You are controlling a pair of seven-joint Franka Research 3 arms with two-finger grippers.
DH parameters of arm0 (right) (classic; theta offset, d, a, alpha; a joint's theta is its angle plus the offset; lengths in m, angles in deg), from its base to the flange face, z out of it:
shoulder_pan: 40.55 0.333 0 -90
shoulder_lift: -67.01 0 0 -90
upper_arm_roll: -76.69 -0.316 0.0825 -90
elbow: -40 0 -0.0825 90
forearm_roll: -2.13 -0.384 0 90
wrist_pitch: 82.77 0 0.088 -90
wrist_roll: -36.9 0.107 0 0
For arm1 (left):
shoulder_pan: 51.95 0.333 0 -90
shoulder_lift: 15.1 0 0 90
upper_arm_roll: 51.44 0.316 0.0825 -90
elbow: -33.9 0 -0.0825 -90
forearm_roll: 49.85 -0.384 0 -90
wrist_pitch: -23.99 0 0.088 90
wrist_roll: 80.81 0.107 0 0
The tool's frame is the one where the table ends.
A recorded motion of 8 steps. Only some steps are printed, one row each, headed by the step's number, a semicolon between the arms.
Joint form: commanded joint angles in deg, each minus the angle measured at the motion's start. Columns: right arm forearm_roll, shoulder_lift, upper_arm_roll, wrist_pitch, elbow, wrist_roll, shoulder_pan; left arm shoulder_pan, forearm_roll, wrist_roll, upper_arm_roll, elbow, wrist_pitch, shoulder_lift.
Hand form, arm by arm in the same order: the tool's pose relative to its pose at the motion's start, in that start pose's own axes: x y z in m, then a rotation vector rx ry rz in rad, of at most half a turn. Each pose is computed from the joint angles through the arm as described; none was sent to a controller.
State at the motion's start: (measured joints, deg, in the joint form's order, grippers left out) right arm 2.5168 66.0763 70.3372 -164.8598 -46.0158 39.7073 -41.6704; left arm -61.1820 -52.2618 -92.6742 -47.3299 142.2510 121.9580 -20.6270
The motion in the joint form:
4: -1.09 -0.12 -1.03 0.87 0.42 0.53 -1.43; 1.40 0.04 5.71 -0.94 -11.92 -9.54 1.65
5: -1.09 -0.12 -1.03 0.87 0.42 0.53 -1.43; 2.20 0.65 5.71 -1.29 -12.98 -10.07 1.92
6: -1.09 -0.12 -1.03 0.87 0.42 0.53 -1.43; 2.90 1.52 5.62 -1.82 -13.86 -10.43 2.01
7: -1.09 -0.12 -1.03 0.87 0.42 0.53 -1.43; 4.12 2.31 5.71 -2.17 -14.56 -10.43 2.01
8: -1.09 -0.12 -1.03 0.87 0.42 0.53 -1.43; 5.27 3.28 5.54 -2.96 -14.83 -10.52 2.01
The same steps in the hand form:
4: -0.0025 0.0014 -0.0031 0.0183 -0.0068 0.0135; 0.0007 -0.0070 -0.0696 0.0003 0.0126 0.0837
5: -0.0025 0.0014 -0.0031 0.0183 -0.0068 0.0135; 0.0018 -0.0099 -0.0749 -0.0109 0.0153 0.0757
6: -0.0025 0.0014 -0.0031 0.0183 -0.0068 0.0135; 0.0016 -0.0099 -0.0807 -0.0266 0.0205 0.0715
7: -0.0025 0.0014 -0.0031 0.0183 -0.0068 0.0135; 0.0027 -0.0164 -0.0862 -0.0425 0.0303 0.0584
8: -0.0025 0.0014 -0.0031 0.0183 -0.0068 0.0135; 0.0027 -0.0178 -0.0883 -0.0593 0.0311 0.0501

